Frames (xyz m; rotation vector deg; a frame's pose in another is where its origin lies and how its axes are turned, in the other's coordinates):
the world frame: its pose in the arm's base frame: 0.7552 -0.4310 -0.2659 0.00 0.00 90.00
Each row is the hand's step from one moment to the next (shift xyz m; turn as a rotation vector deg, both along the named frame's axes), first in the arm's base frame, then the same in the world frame.
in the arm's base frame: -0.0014 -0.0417 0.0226 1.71 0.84 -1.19
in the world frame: -0.0417 0.0014 0.0226 0.84 -1.71 -1.19
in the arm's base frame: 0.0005 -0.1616 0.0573 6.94 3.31 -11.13
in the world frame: -0.1616 -0.0005 0.0573 3.31 -6.94 -11.13
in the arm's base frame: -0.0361 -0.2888 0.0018 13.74 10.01 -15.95
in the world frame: -0.2888 0.0361 0.0018 10.01 -13.74 -15.95
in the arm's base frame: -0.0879 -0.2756 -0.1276 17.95 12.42 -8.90
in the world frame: -0.2756 0.0879 -0.1276 12.42 -17.95 -8.90
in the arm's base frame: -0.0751 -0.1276 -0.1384 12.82 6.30 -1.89
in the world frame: -0.1276 0.0751 -0.1384 6.30 -12.82 -1.89
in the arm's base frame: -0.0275 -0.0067 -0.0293 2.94 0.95 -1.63
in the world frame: -0.0067 0.0275 -0.0293 0.95 -2.94 -1.63
